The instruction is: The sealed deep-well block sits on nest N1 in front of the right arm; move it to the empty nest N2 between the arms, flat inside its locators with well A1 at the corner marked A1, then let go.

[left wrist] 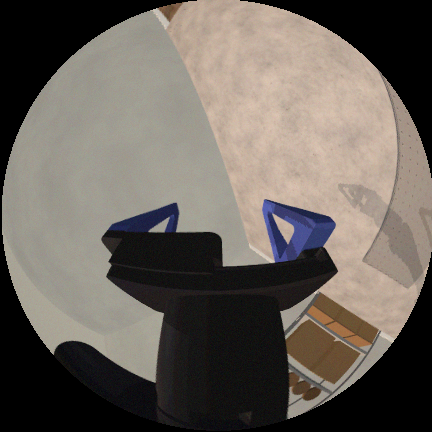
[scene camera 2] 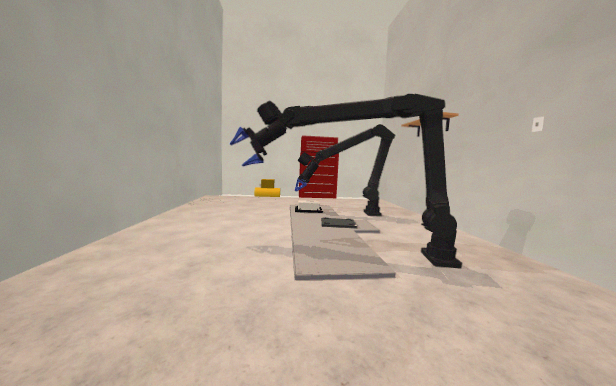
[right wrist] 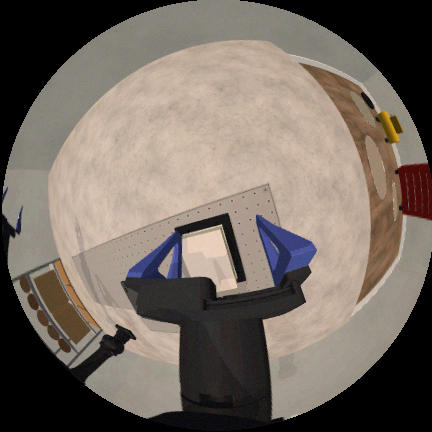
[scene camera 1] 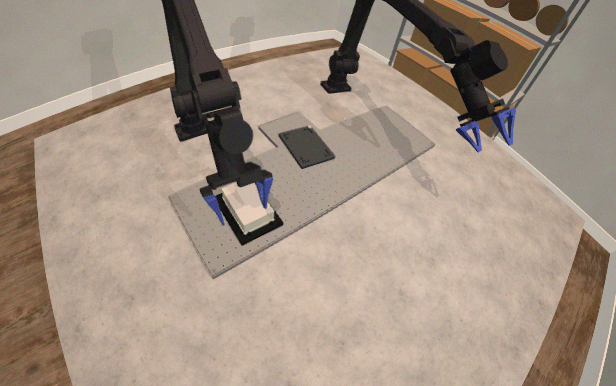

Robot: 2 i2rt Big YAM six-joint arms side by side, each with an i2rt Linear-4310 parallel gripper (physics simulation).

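Frame: origin at the left arm's base, x left, y up, z ahead, level; millimetres.
Seen in the pictures: left gripper, between the fingertips: (left wrist: 219,205) (scene camera 2: 236,155) (scene camera 1: 494,148); right gripper, between the fingertips: (scene camera 2: 296,190) (right wrist: 215,226) (scene camera 1: 244,216); left arm's base, origin of its link: (scene camera 2: 439,259) (right wrist: 125,330) (scene camera 1: 335,87); right arm's base, origin of its link: (scene camera 2: 372,213) (scene camera 1: 193,129).
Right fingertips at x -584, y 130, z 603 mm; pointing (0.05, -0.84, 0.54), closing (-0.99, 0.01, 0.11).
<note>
Offsets run from my right fingertips to a thing's top centre. Level surfaces: height alone.
The pale sealed block {dx +30, dy -64, dz -86 mm} (scene camera 1: 251,212) (scene camera 2: 309,205) (right wrist: 205,252) sits in the black nest N1 {dx +30, dy -96, dz -86 mm} (scene camera 1: 250,239) (right wrist: 236,252). The dark nest N2 {dx +281, dy -100, dz -264 mm} (scene camera 1: 305,147) (scene camera 2: 338,222) is empty, with locators at its corners and a small pale spot at one far corner; no A1 lettering is readable. My right gripper (scene camera 1: 244,216) (scene camera 2: 300,187) (right wrist: 215,226) is open and empty; scene camera 2 shows it above the block. In the right wrist view its left finger overlaps the block's edge, and the right finger is off to the side. My left gripper (scene camera 1: 494,147) (scene camera 2: 237,155) (left wrist: 219,205) is open and empty, high up, away from both nests.
Both nests stand on a perforated grey board {dy -117 mm} (scene camera 1: 360,165) (scene camera 2: 340,262) (left wrist: 410,140). Brown boxes (scene camera 1: 505,70) stand on a shelf at the back right of scene camera 1. A red cabinet (scene camera 2: 327,175) (right wrist: 416,190) and a yellow object (scene camera 2: 267,192) (right wrist: 387,127) are in the background.
</note>
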